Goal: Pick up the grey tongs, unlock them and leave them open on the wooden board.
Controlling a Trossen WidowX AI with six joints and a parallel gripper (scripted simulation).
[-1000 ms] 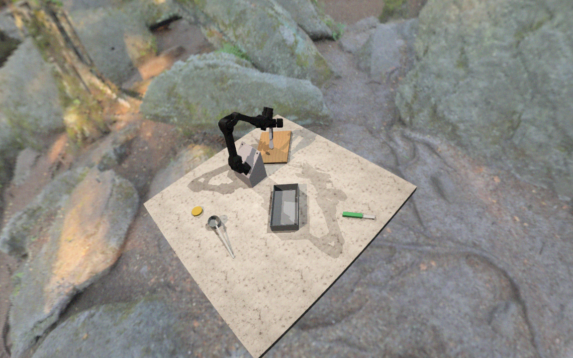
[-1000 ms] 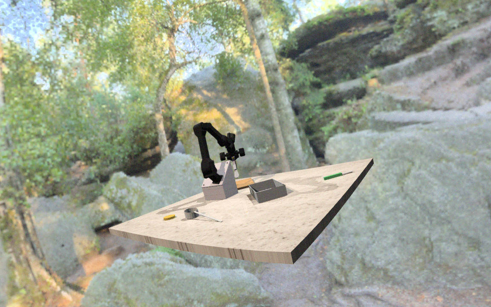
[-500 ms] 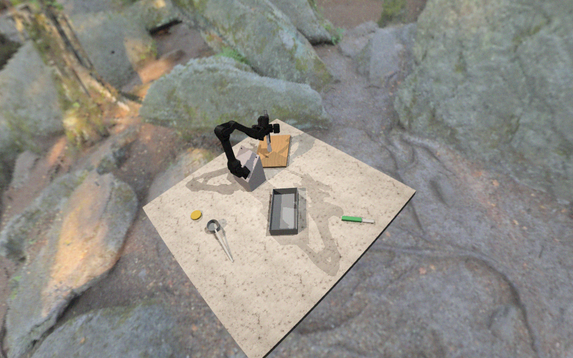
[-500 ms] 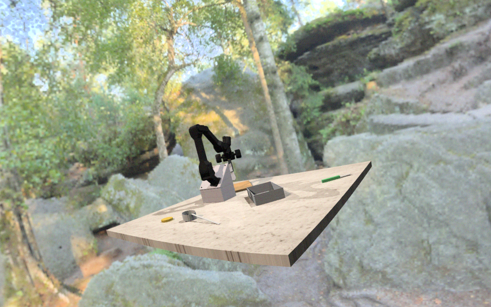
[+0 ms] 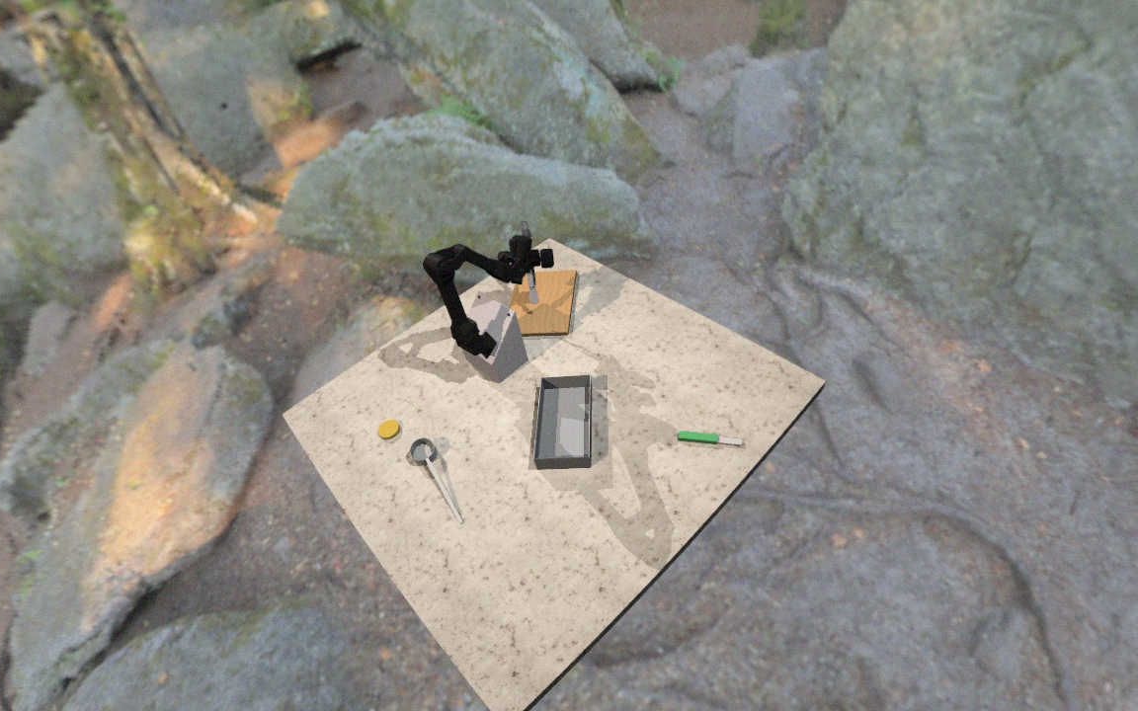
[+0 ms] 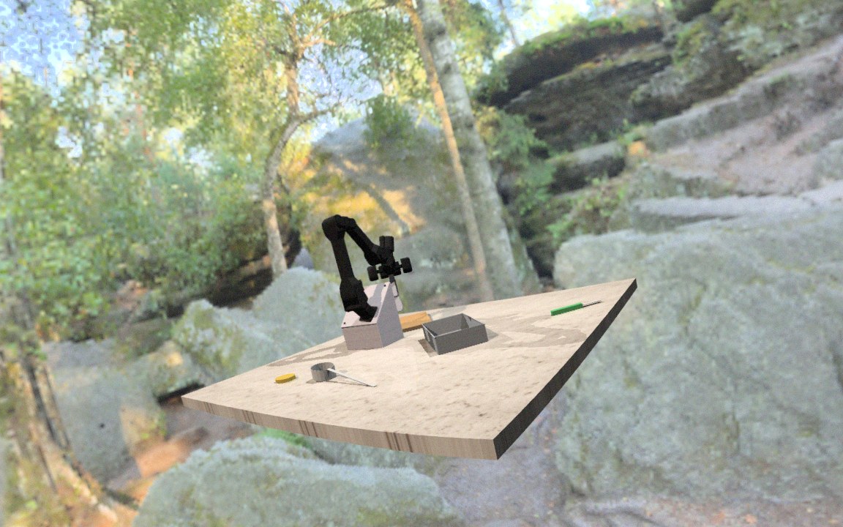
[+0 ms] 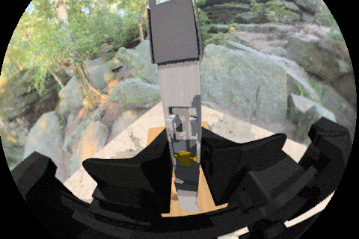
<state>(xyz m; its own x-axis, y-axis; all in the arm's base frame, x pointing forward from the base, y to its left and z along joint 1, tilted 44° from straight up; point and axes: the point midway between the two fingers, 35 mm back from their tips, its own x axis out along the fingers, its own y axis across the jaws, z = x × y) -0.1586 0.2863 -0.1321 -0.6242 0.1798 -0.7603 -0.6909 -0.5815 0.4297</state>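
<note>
The small yellow part lies 3 cm ahead of my gripper tip, 3 cm to the right of it and 1 cm above it. Round my gripper tip: yellow disc: 13 cm ahead, 72 cm to the right, 22 cm below; roasting tin: 52 cm ahead, 29 cm to the right, 21 cm below; wooden board: 23 cm below.
</note>
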